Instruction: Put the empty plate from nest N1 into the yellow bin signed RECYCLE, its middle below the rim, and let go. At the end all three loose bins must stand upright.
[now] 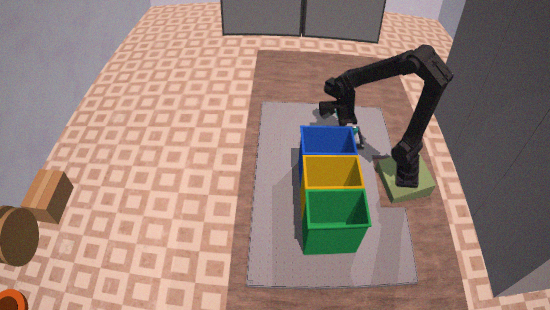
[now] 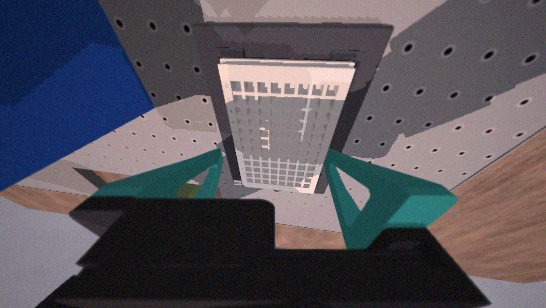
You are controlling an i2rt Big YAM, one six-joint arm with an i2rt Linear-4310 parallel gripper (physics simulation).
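Where they show: gripper, fingertip midpoint: (image 2: 273,154); arm's base, link origin: (image 1: 407,174).
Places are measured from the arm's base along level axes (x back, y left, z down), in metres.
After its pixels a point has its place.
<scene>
The white gridded plate (image 1: 357,137) @[x -0.212, y -0.153, z 0.011 m] (image 2: 285,120) @[x -0.298, y -0.155, z 0.011 m] lies flat in a dark nest (image 2: 295,39) @[x -0.345, y -0.145, z 0.025 m] beside the blue bin. No nest label is readable. My gripper (image 1: 347,121) (image 2: 273,154) @[x -0.263, y -0.155, z 0.011 m] is open, its teal fingertips on either side of the plate's long edges, with nothing held between them; their exact height against the plate is hard to tell. The yellow bin (image 1: 330,169) @[x -0.299, y 0.121, z -0.082 m] stands upright in the middle of a row, between the blue bin (image 1: 326,139) @[x -0.332, y -0.008, z -0.086 m] (image 2: 60,95) @[x -0.285, y -0.023, z -0.017 m] and the green bin (image 1: 331,241) @[x -0.253, y 0.367, z -0.051 m], which also look upright. The bins' signs do not show.
The bins stand close together on a grey perforated board (image 1: 277,240) @[x -0.416, y 0.353, z 0.037 m] over a wooden surface (image 1: 295,67) @[x -0.561, y -0.629, z 0.050 m]. The arm's green base block (image 1: 392,187) @[x -0.056, y 0.065, z 0.015 m] is to their right. A dark tall panel (image 1: 500,125) stands beyond it. Cardboard-coloured boxes (image 1: 47,192) are at the far left.
</scene>
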